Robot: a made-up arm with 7 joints.
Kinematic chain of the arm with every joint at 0, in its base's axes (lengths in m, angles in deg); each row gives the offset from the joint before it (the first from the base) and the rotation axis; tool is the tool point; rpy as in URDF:
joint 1: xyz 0 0 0.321 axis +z
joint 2: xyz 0 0 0 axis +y
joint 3: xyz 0 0 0.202 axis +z
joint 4: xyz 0.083 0 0 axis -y
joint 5: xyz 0.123 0 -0.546 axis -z
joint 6: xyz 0 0 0 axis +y
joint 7: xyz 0.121 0 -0.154 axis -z
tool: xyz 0 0 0 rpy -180 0 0
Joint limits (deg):
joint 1: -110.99..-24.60
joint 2: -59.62..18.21
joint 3: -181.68..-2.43
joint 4: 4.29..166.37
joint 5: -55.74..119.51
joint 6: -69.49..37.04
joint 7: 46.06..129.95
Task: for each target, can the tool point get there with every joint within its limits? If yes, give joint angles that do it. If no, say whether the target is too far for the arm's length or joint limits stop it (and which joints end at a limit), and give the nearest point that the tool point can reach.
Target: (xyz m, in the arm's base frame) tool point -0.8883 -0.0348 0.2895
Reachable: yes | joints -41.45 -44.35 -121.24 91.85 49.63 -0.58 64.12
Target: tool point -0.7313 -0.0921 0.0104
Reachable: yes | joints -53.90 -43.11 -120.30 60.82 52.75 6.23 120.87
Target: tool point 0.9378 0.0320 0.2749
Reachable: no: joint limits stop it (at a limit: joint 1, joint 2, joint 3, joint 5) | nearest point 0.7418 -0.2011 0.2998 | short by 0.306 m
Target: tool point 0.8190 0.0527 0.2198
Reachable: no: joint limits stop it (at a limit: joint 1, joint 2, joint 3, joint 5) | nearest point 0.6894 -0.1701 0.2300 | short by 0.258 m
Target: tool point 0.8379 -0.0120 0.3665
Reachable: no: joint limits stop it (at a limit: joint 1, joint 2, joint 3, joint 5) | nearest point 0.7320 -0.1897 0.3719 | short by 0.207 m
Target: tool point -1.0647 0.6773 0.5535
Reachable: no: too far | nearest point -0.8081 0.5141 0.4975 | short by 0.309 m
